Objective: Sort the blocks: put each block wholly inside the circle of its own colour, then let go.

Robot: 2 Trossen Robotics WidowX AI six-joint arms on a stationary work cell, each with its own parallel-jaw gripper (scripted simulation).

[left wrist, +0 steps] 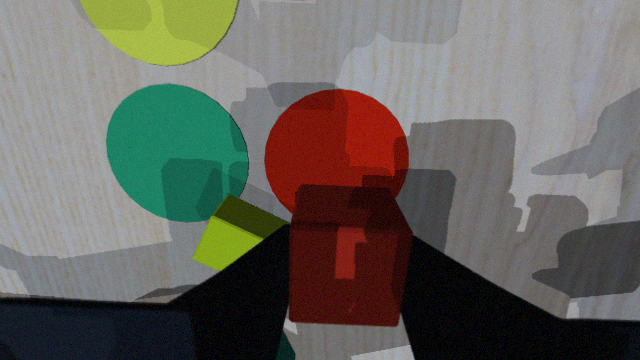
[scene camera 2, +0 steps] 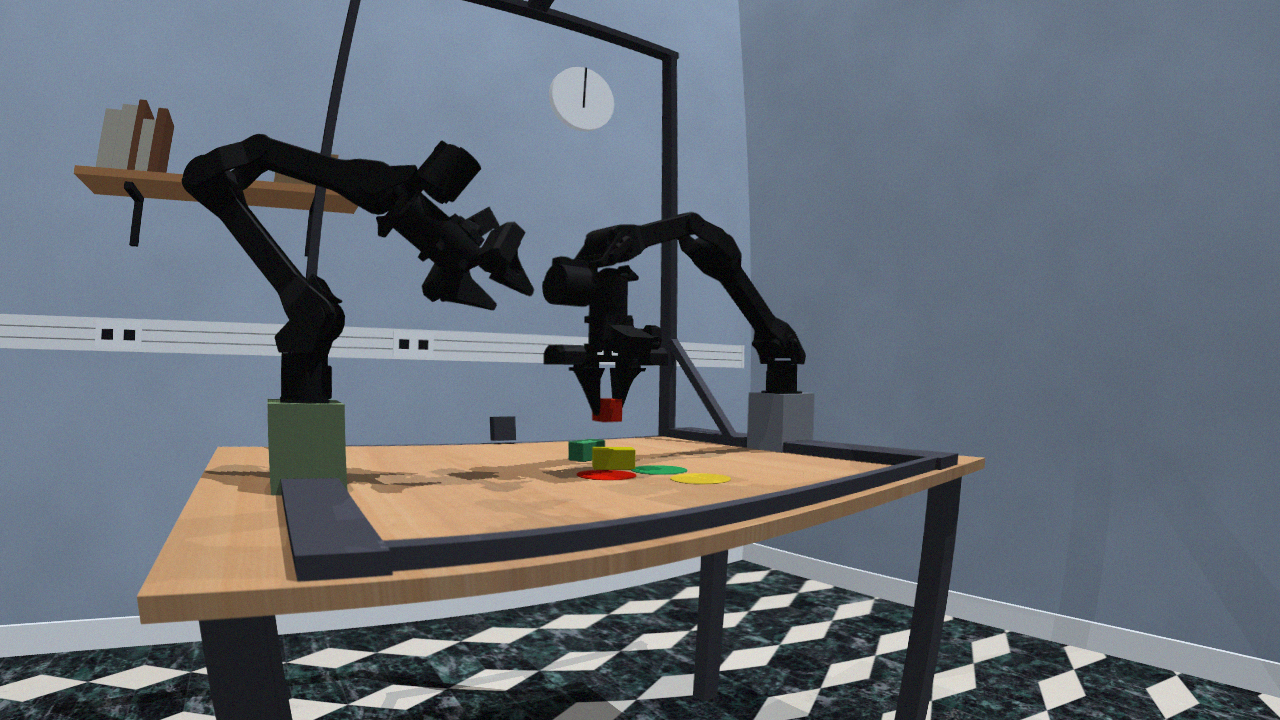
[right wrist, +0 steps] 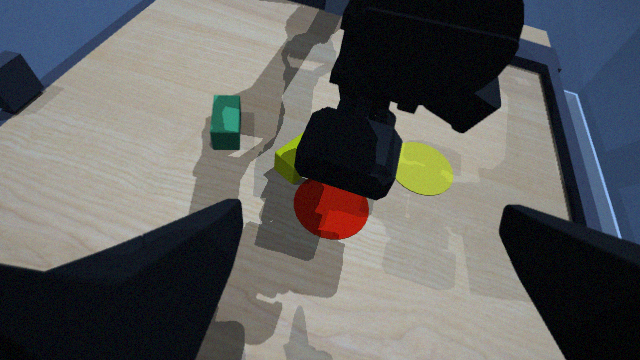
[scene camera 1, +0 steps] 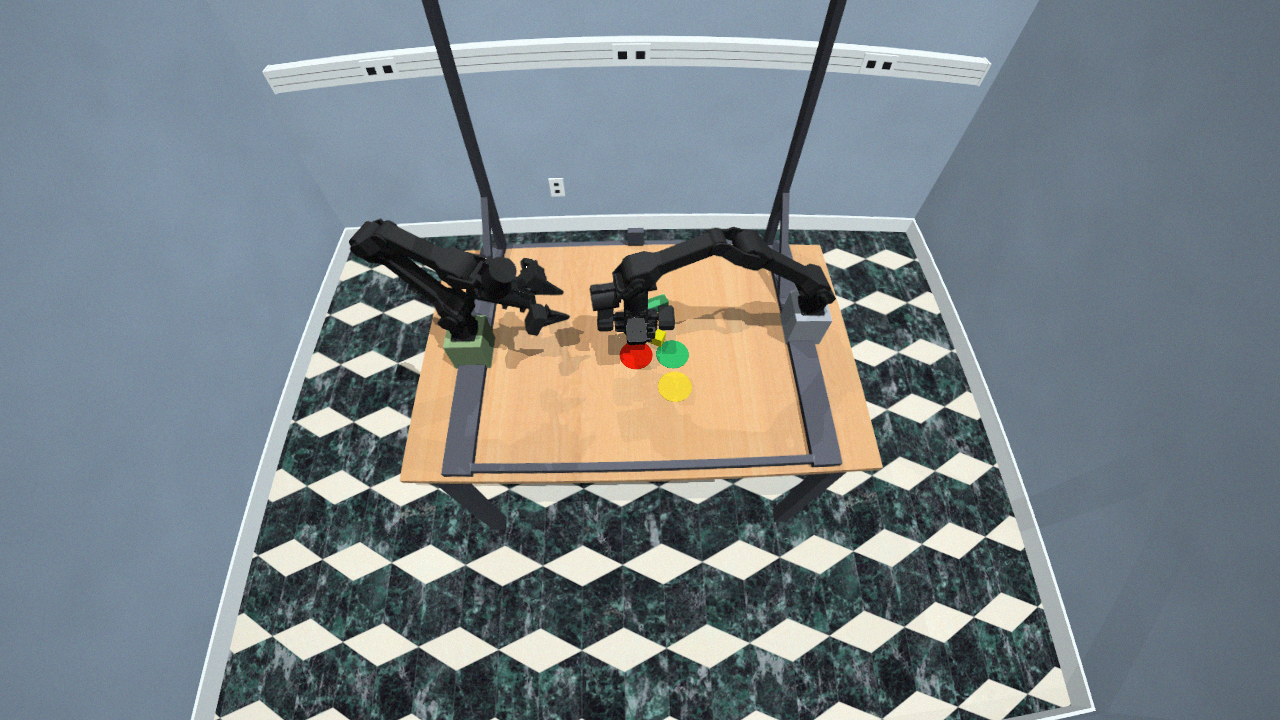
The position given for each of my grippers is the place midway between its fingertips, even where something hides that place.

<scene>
In view: my left gripper (scene camera 2: 607,415), my right gripper (scene camera 2: 513,300), a yellow block (scene camera 2: 603,458), a green block (right wrist: 225,128), a red block (left wrist: 349,247) and a red circle (left wrist: 339,137).
My left gripper shows as well in the left wrist view (left wrist: 342,238), in the right wrist view (right wrist: 347,155) and in scene camera 1 (scene camera 1: 636,336). My right gripper shows as well in the right wrist view (right wrist: 370,215) and in scene camera 1 (scene camera 1: 566,304). The red circle is seen too in the right wrist view (right wrist: 328,212).
</scene>
